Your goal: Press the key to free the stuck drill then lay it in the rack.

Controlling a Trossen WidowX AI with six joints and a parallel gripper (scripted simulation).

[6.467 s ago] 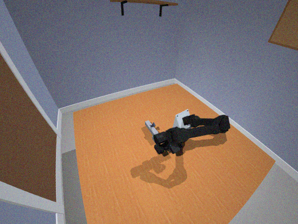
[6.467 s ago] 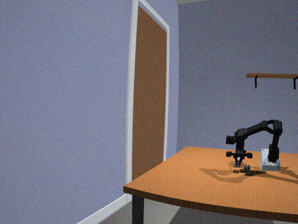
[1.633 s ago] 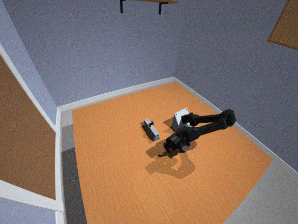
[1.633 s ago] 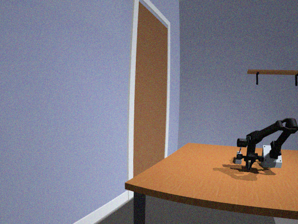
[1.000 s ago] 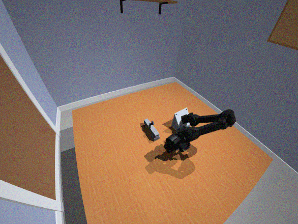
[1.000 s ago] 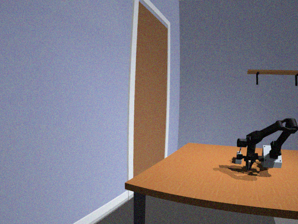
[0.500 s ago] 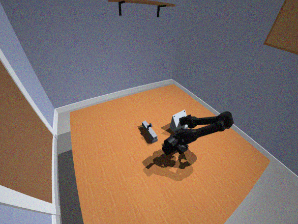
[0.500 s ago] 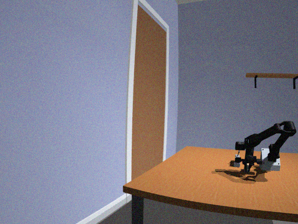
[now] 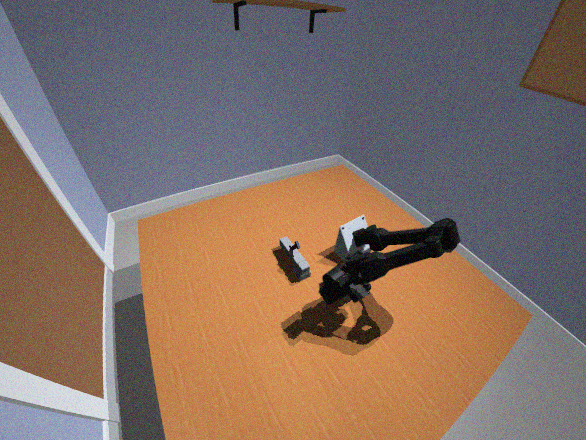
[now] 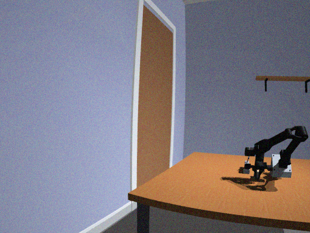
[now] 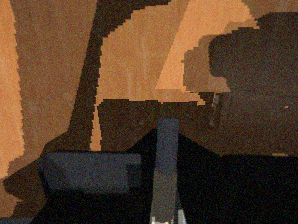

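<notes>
My gripper tip is now 40 mm to the left of the drill and 40 mm below it. Also, from my gripper tip: dark key 230 mm to the right, 80 mm above, 60 mm ahead; then grey holder block 220 mm to the right, 70 mm ahead, 30 mm above; then grey rack 60 mm to the right, 10 mm above.
</notes>
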